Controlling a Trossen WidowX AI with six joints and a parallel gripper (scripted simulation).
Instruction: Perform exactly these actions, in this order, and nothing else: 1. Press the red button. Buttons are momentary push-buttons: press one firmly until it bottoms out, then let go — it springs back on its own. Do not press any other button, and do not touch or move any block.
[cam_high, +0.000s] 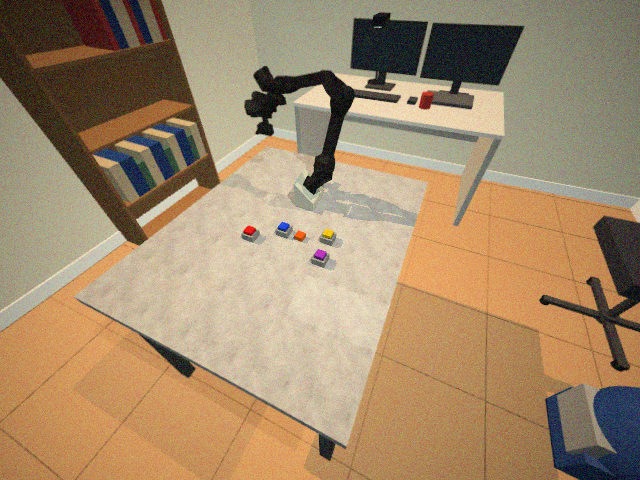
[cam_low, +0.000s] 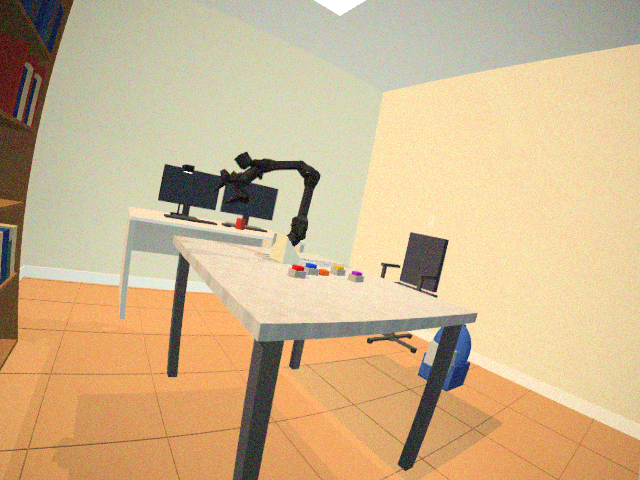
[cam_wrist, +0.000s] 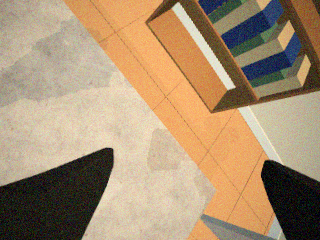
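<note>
Now: the red button 440 mm ahead of my gripper tip, 160 mm to the left of it and 200 mm below it. The rest, counted from my gripper tip: orange block: 390 mm ahead, 340 mm to the left, 220 mm below; blue button: 380 mm ahead, 270 mm to the left, 200 mm below; yellow button: 370 mm ahead, 440 mm to the left, 200 mm below.
</note>
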